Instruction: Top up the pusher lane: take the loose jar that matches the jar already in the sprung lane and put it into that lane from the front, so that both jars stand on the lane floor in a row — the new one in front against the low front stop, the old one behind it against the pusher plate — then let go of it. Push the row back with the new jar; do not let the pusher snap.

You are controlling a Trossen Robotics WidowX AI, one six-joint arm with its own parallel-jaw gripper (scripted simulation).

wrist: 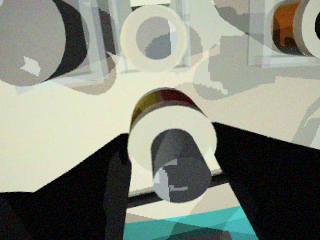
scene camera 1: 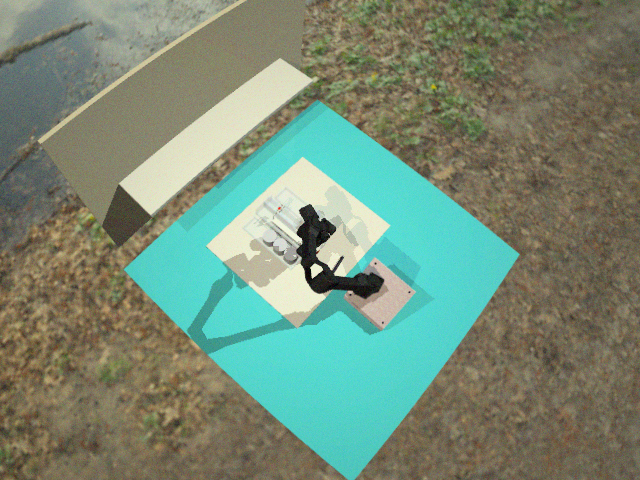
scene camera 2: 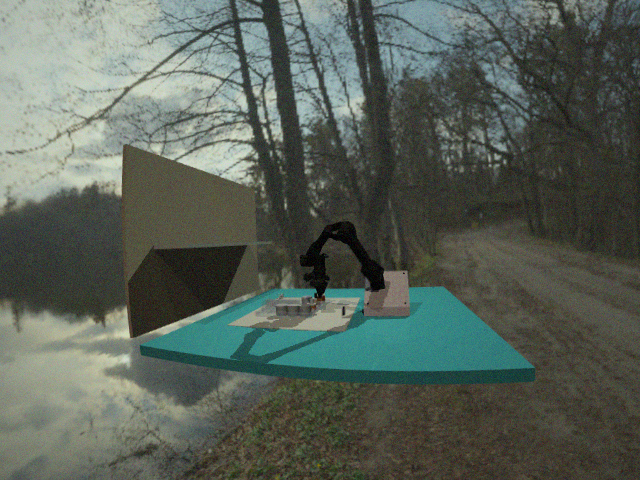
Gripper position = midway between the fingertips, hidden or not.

In view: the gripper (wrist: 169, 135), a tan shelf wall (scene camera 1: 97, 146) and a lane rack (scene camera 1: 265, 210).
The tan shelf wall also shows in scene camera 2 (scene camera 2: 164, 202).
